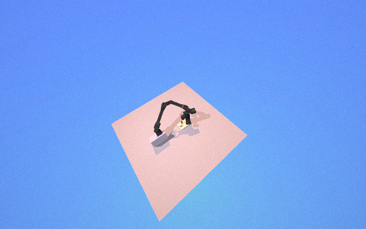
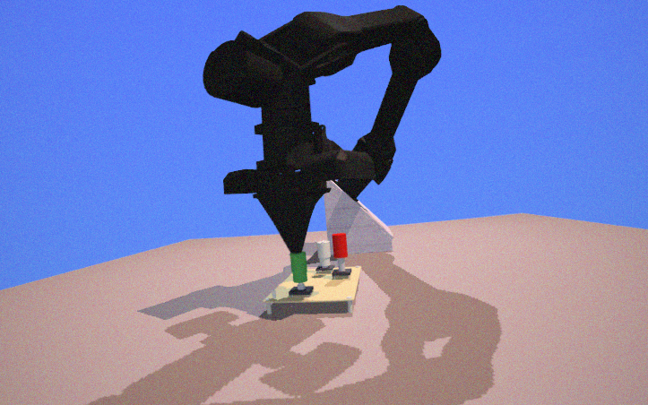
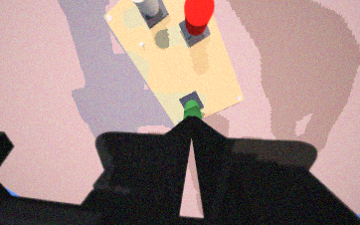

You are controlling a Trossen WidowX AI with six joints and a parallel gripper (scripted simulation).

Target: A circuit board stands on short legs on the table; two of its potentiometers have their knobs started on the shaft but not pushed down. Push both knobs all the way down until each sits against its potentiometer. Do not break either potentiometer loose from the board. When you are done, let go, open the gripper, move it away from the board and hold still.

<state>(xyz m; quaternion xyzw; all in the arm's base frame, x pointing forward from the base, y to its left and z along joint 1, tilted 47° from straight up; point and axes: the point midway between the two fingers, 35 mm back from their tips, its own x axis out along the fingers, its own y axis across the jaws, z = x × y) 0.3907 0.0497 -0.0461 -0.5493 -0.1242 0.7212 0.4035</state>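
Now: gripper tip 1 cm above the green knob. The rest, counted from my gripper tip: white knob (11 cm behind, 1 cm to the left, 2 cm below).
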